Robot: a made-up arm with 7 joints.
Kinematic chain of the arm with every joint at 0, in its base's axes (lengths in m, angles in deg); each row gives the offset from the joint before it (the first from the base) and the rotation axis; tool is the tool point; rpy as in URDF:
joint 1: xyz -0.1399 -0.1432 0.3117 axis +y
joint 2: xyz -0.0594 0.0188 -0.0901 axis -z
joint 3: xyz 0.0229 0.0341 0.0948 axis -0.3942 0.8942 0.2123
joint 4: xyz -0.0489 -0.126 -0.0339 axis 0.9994 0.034 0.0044
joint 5: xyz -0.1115 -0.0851 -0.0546 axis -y
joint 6: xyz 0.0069 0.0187 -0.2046 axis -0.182 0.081 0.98
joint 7: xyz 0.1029 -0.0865 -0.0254 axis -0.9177 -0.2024 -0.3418
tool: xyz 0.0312 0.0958 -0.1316 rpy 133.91 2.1 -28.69
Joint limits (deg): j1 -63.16..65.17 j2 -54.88..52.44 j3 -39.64..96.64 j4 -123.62..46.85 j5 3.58..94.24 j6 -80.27..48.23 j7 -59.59..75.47
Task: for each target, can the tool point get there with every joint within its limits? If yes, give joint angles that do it. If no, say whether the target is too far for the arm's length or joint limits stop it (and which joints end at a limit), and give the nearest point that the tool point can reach.
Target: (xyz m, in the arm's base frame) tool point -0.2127 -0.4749 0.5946
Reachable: yes | joints -42.54 -8.54 -5.53 -96.66 47.86 -60.73 47.06
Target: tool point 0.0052 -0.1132 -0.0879
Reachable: yes | joints 31.34 -30.47 -29.06 28.40 64.47 -55.68 52.99
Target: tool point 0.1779 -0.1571 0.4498
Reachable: yes | joints -28.02 -36.72 32.11 -25.14 77.95 -36.43 35.92
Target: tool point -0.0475 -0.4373 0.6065
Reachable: yes | joints -36.58 -4.09 23.53 -97.63 26.29 -4.26 40.88
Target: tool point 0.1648 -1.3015 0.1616
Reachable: no: too far | nearest point 0.0127 -0.7521 0.2056 | short by 0.572 m
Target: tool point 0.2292 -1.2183 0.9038
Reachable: no: too far | nearest point 0.0749 -0.6909 0.6562 | short by 0.603 m
